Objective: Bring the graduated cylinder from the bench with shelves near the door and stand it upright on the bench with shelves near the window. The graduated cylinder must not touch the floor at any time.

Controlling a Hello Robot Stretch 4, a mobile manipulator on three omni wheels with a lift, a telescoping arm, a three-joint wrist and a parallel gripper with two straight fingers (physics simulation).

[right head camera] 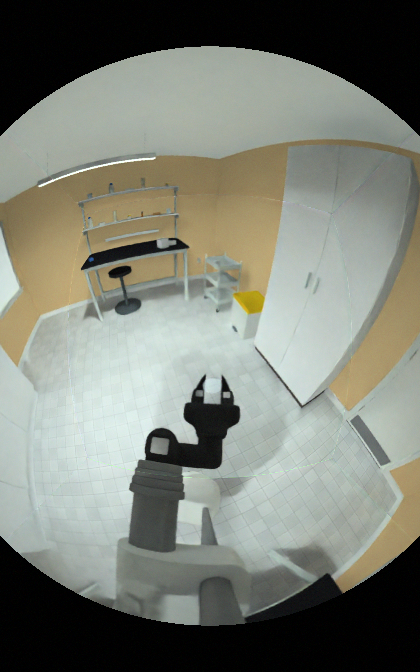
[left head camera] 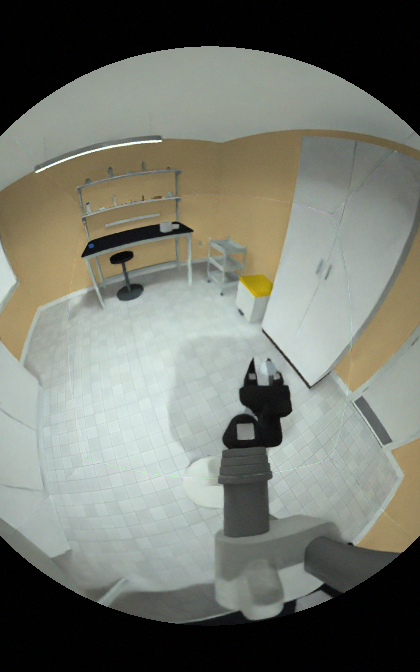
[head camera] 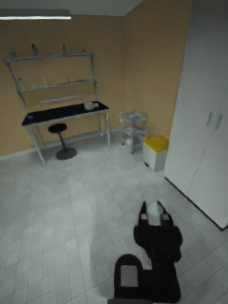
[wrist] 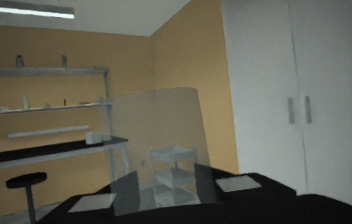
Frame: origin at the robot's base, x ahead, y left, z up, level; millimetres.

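Seen in the pictures: gripper, fingertip midpoint: (head camera: 150, 202) (wrist: 167, 182).
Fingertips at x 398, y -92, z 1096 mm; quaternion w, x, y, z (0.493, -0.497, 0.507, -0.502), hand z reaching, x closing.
Observation:
A point is followed by its place in that frame.
My gripper (head camera: 154, 216) (left head camera: 265, 376) (right head camera: 213, 395) (wrist: 167, 182) {z 1096, x 398, y -92 mm} is shut on the graduated cylinder (head camera: 154, 210) {z 1159, x 325, y -84 mm} (left head camera: 267, 370) (right head camera: 213, 386) (wrist: 160, 125) {z 1147, x 305, y -91 mm}, a translucent, pale grey tube. It stands roughly upright between the two fingers, above the floor; its lower part is hidden by the gripper. A black-topped bench with two shelves (head camera: 65, 114) {z 887, x 2345, y 1034 mm} (left head camera: 135, 237) (right head camera: 132, 250) (wrist: 45, 151) {z 887, x 2346, y 1045 mm} stands across the room at the far wall, well away from the gripper. I cannot tell from these frames whether it is the one near the window.
A white box (head camera: 90, 105) {z 960, x 2570, y 606 mm} (left head camera: 166, 227) (right head camera: 163, 243) sits on the bench's right part, a small blue thing (left head camera: 91, 246) at its left end. A black stool (left head camera: 121, 257) stands at its front. Right of it are a trolley (left head camera: 227, 245), a yellow-lidded bin (left head camera: 256, 285) and a tall white cabinet (left head camera: 320, 230).

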